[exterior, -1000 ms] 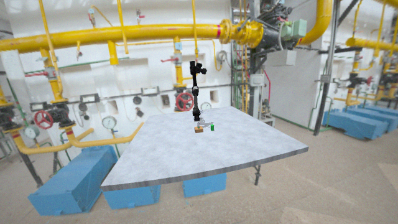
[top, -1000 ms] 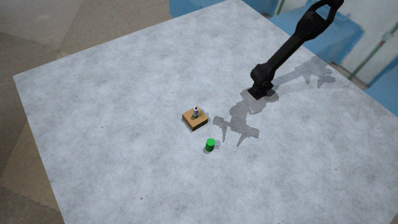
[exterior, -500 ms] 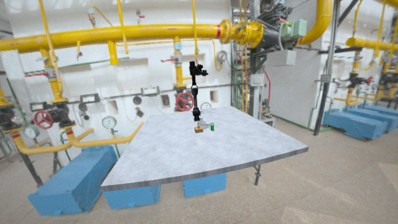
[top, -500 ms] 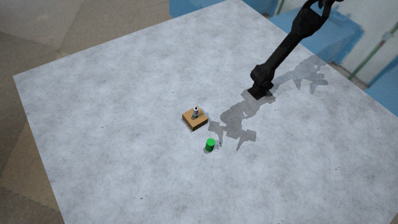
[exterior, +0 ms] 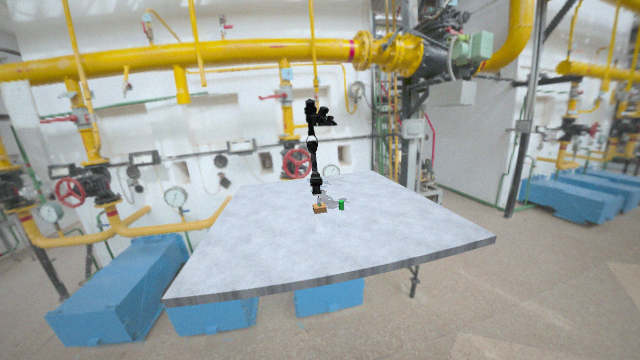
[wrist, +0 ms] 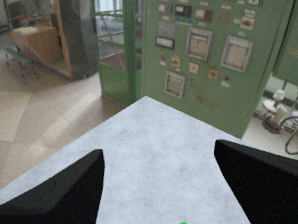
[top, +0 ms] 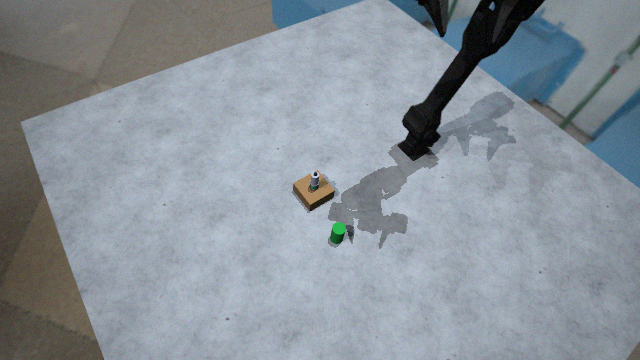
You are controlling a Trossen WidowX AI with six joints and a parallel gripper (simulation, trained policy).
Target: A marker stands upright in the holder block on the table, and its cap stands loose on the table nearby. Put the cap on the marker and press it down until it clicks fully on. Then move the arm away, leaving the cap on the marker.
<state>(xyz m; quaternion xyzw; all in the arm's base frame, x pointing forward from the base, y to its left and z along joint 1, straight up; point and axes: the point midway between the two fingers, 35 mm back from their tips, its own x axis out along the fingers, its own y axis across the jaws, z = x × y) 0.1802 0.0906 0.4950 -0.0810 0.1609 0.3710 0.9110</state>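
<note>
The green cap lies 460 mm below my gripper tip, 140 mm ahead of it and 20 mm to the right of it. Round my gripper tip: holder block (470 mm below, 140 mm to the right, 110 mm ahead).
</note>
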